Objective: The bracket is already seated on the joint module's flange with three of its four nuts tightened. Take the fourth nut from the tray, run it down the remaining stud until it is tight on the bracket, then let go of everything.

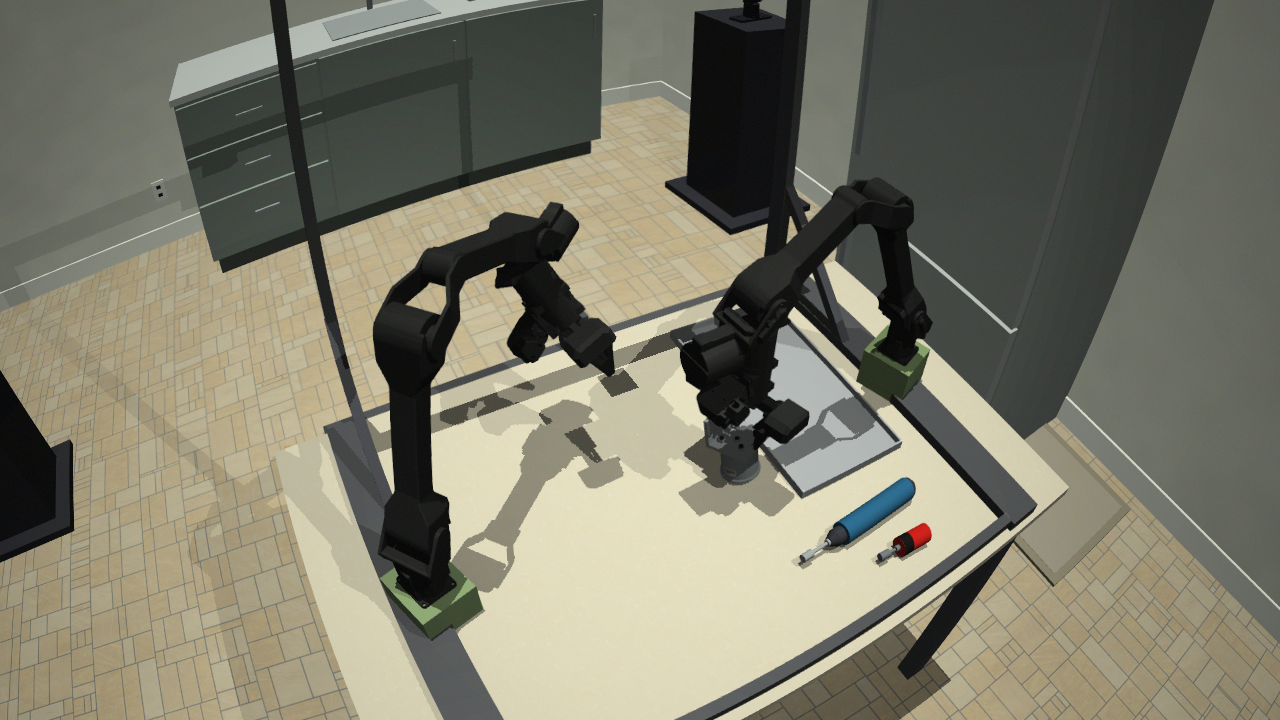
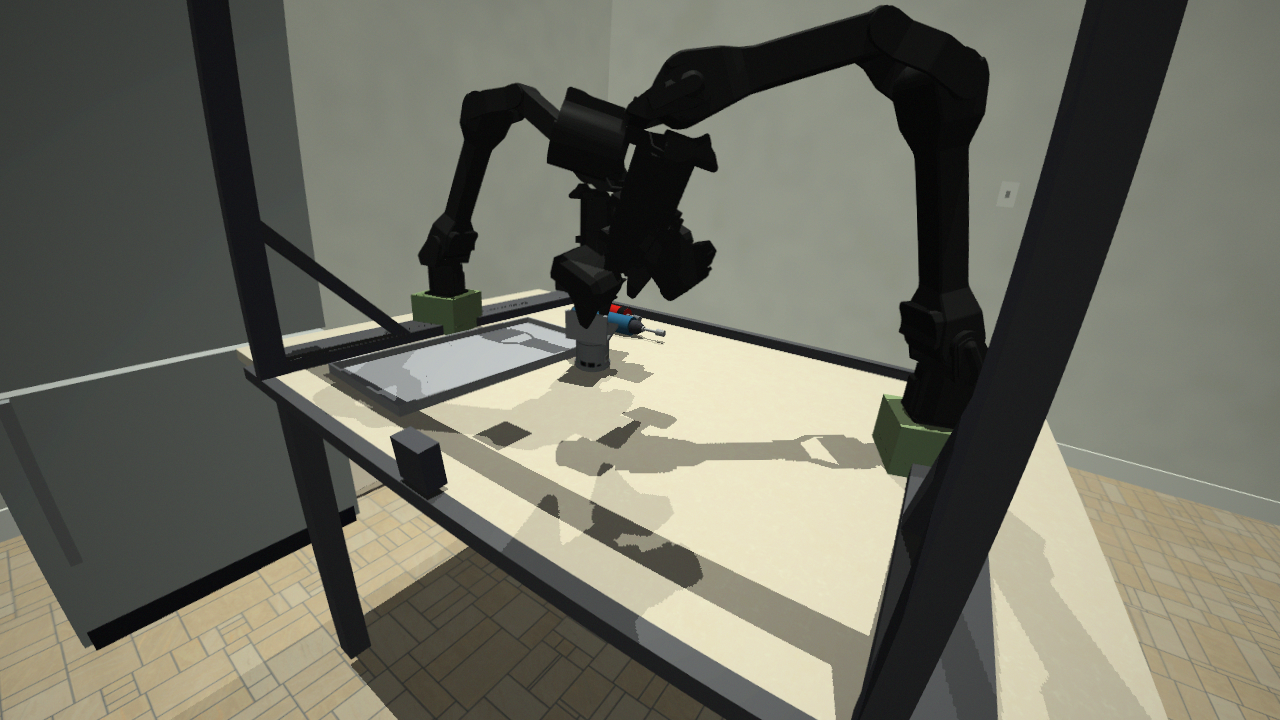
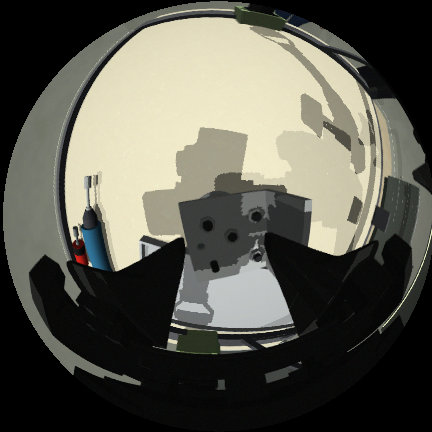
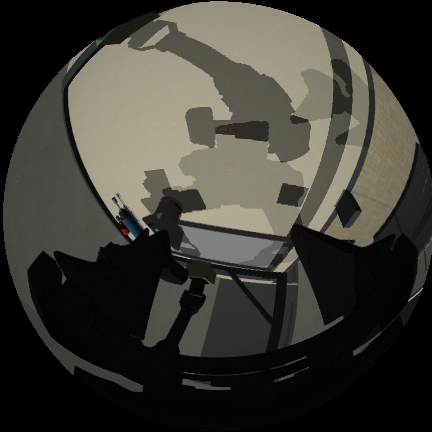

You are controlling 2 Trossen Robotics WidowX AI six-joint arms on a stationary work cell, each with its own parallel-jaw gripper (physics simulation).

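Seen in the pictures: left gripper, fingertip midpoint: (image 1: 740, 437) (image 2: 596, 323) (image 3: 224, 240); right gripper, fingertip midpoint: (image 1: 597, 360) (image 2: 608, 310) (image 4: 231, 233); left arm's base, link origin: (image 1: 898, 349) (image 2: 446, 292) (image 4: 198, 279); right arm's base, link origin: (image 1: 426, 582) (image 2: 933, 415).
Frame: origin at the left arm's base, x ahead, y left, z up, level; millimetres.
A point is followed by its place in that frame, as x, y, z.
The grey bracket (image 1: 718, 436) {375, -123, -9} (image 2: 577, 329) {349, -133, 4} (image 3: 195, 215) {386, -71, -1} stands on the dark grey joint module (image 1: 740, 467) {382, -72, -35} (image 2: 591, 356) {369, -116, -45} (image 4: 171, 206) {376, -113, -47}. Its face shows several dark round fittings, some with hexagonal outlines, and a dark elongated mark low on the face; I cannot tell which is the bare stud. My left gripper (image 1: 729, 424) {366, -90, 4} (image 3: 224, 240) {366, -90, 4} is partly open and empty, its fingertips close over the bracket's lower part. My right gripper (image 1: 611, 368) {453, -293, 85} (image 2: 651, 288) (image 4: 231, 233) {453, -293, 85} is wide open and empty, high above the table. The tray (image 1: 852, 469) {244, 60, -63} (image 2: 487, 383) {244, -236, -69} lies beside the module; no loose nut can be made out.
A blue driver (image 1: 872, 512) {321, 143, -35} (image 3: 95, 245) {339, 112, -43} and a shorter red tool (image 1: 919, 537) {307, 233, -43} (image 3: 79, 252) {317, 204, -48} lie near the module and tray. A small dark block (image 2: 418, 461) {338, -501, -29} (image 4: 348, 207) {336, -475, -35} is at the table's edge. Dark frame posts (image 2: 234, 179) {-73, -343, 216} rise at the table's sides.
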